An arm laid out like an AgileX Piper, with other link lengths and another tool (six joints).
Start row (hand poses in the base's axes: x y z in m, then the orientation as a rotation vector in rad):
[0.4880, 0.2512, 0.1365, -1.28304, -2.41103, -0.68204]
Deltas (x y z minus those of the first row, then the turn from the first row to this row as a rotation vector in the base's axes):
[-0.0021, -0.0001, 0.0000, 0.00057, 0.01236, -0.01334]
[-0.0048, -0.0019, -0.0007, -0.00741, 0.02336, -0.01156]
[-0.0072, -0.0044, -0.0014, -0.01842, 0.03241, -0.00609]
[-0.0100, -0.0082, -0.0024, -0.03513, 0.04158, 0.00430]
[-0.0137, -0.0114, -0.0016, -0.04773, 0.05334, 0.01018]
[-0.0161, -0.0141, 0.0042, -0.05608, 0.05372, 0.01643]
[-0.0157, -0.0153, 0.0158, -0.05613, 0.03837, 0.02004]
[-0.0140, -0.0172, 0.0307, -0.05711, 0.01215, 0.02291]
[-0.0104, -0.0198, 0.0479, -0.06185, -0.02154, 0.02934]
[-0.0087, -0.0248, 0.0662, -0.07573, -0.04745, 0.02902]
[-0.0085, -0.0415, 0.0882, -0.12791, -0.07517, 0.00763]
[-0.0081, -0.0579, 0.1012, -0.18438, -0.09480, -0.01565]
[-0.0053, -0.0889, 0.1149, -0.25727, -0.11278, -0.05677]
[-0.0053, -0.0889, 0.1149, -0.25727, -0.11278, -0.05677]
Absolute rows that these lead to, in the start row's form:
[0.4859, 0.2511, 0.1365, -1.30046, -2.39435, -0.67646]
[0.4832, 0.2493, 0.1358, -1.30165, -2.39151, -0.65826]
[0.4808, 0.2468, 0.1351, -1.29916, -2.39383, -0.63724]
[0.4780, 0.2430, 0.1341, -1.29247, -2.40180, -0.60837]
[0.4743, 0.2398, 0.1349, -1.28998, -2.40276, -0.58334]
[0.4719, 0.2371, 0.1407, -1.28508, -2.41046, -0.57189]
[0.4723, 0.2359, 0.1523, -1.28001, -2.42473, -0.58281]
[0.4740, 0.2340, 0.1672, -1.27574, -2.44803, -0.60144]
[0.4776, 0.2314, 0.1844, -1.26762, -2.48135, -0.62082]
[0.4793, 0.2264, 0.2027, -1.27189, -2.51090, -0.62546]
[0.4795, 0.2097, 0.2247, -1.31843, -2.55574, -0.59232]
[0.4799, 0.1933, 0.2377, -1.36977, -2.59473, -0.54652]
[0.4827, 0.1623, 0.2514, -1.45177, -2.63127, -0.48191]
[0.4827, 0.1623, 0.2514, -1.45177, -2.63127, -0.48191]

